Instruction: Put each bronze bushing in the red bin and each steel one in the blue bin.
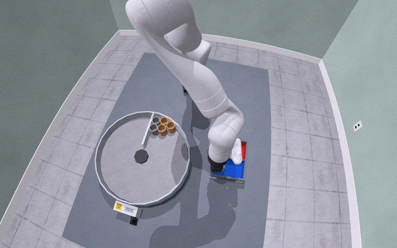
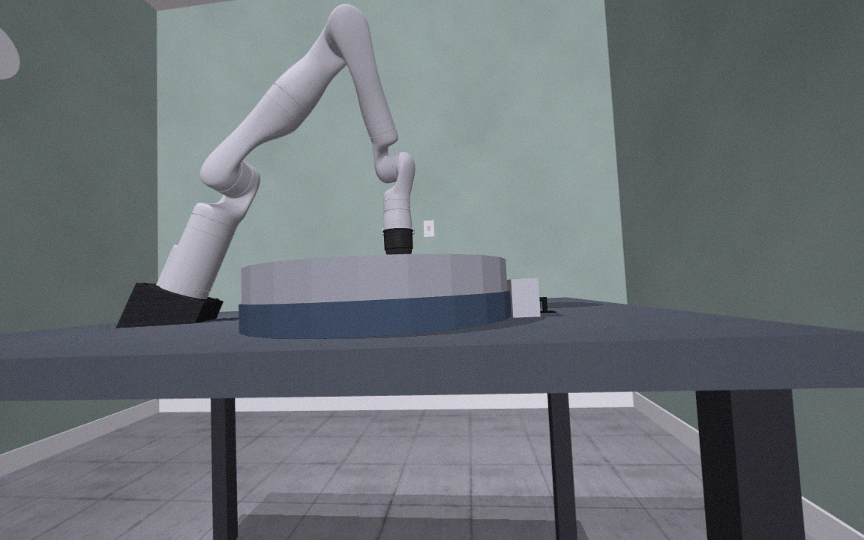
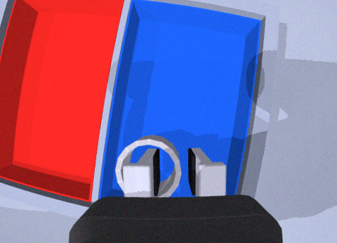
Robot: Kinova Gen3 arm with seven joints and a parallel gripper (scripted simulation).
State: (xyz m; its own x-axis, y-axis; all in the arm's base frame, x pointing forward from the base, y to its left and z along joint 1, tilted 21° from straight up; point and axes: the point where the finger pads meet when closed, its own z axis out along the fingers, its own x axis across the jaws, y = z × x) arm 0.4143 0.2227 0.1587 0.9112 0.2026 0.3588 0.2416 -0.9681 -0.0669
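My hand is 5 cm past the grey tray, 3 cm to the right of it and 2 cm above it. Also, from my hand: turntable 34 cm to the right, 6 cm ahead, 1 cm above.
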